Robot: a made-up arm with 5 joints.
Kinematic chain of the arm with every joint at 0, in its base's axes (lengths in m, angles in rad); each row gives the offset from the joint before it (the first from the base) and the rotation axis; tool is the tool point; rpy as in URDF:
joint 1: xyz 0 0 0.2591 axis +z
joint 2: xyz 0 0 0 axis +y
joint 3: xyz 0.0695 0 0.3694 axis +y
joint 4: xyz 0.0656 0 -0.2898 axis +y
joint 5: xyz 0.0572 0 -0.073 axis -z
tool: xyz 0 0 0 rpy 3.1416 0 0
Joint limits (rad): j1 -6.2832..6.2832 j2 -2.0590..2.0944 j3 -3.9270..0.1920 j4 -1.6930..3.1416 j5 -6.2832..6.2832
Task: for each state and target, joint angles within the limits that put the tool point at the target. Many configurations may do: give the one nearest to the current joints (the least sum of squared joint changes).
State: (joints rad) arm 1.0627 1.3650 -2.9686 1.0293 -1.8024
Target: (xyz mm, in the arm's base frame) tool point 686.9 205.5 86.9
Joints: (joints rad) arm 0.2907 1.5348 -2.7534 1.3052 -1.8024
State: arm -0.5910 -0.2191 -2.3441 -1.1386 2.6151
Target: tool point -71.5 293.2 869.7
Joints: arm -1.3316 -0.6015 -2.5227 -1.1876 2.6151
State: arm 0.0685 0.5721 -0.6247 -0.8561 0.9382
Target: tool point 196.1 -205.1 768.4
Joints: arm -0.8078 -0.2314 -1.2563 -0.9185 0.9382
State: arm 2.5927 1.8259 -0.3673 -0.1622 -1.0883
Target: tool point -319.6 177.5 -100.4
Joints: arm 2.6346 1.3518 -0.9375 -0.2752 -1.0883
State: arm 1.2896 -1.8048 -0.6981 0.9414 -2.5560
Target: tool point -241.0 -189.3 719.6
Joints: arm 0.6658 -1.5453 -1.2884 0.7526 -2.5560
